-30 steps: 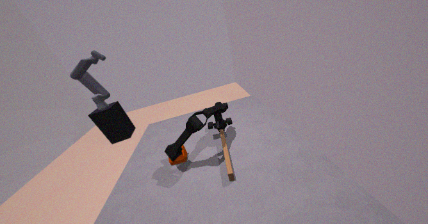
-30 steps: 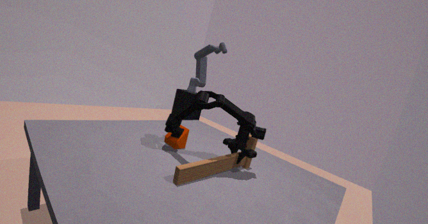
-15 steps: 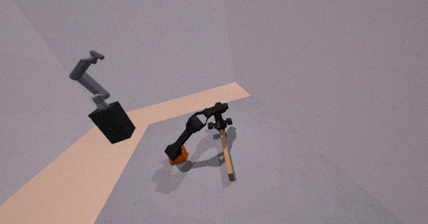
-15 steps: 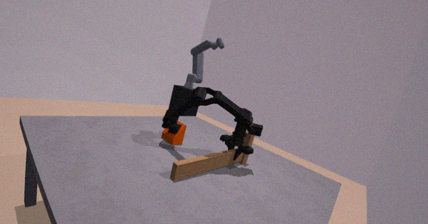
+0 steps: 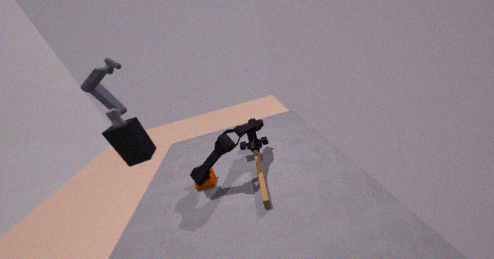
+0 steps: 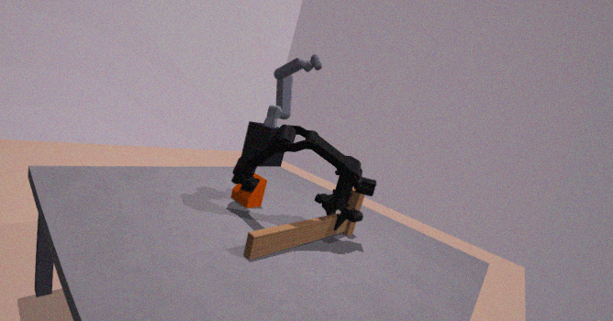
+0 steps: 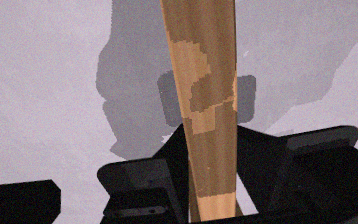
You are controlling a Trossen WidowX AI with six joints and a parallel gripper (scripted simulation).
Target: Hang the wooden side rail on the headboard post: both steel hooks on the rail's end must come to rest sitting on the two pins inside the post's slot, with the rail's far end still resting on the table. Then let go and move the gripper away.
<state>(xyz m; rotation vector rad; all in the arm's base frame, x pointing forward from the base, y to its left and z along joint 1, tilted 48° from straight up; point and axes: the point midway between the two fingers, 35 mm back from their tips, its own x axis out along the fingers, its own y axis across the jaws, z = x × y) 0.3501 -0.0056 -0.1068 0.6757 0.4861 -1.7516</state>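
My gripper tip is now 20 mm short of the wooden headboard post, 100 mm to the right of it and 50 mm below it.
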